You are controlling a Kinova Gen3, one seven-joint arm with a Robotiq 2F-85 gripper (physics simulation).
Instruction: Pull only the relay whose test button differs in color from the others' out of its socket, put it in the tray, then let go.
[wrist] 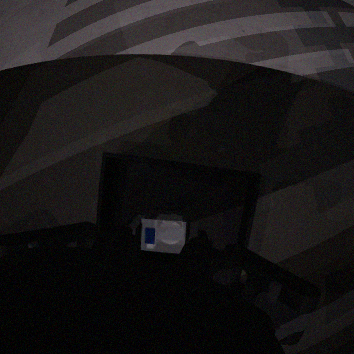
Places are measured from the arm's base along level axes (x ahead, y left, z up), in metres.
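Pixels of known places: gripper, fingertip midpoint: [166,231].
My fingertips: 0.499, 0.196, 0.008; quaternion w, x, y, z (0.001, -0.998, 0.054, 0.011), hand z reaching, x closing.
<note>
For each thing: its top centre in the pictures, then the offset to it from my fingertips, as dx, dy, dz. "spot": a spot on its surface instead. Level surfaces: height alone.
- relay, middle of its top: [162,237] +0.001, +0.004, +0.027
- dark rectangular tray, surface spot: [101,192] spot: -0.076, +0.018, -0.063
- dark table top, its level: dz -0.098
The relay [171,233] is a pale, boxy piece with a blue test button and a round light disc on its top face. It is in the lower middle of the wrist view. My gripper [166,231] is shut on this relay, with a dark fingertip at each side of it. The dark rectangular tray [101,192] is around and beyond the relay, which shows against the near part of its inside. The view is very dark, and I cannot tell whether the relay's underside touches the tray floor. The tray's near side is hidden behind the gripper.
The tray stands on a dark table top [55,120] with a curved far edge. Beyond that edge is a lighter, striped floor [150,22]. The sockets and the other relays do not show in this view.
</note>
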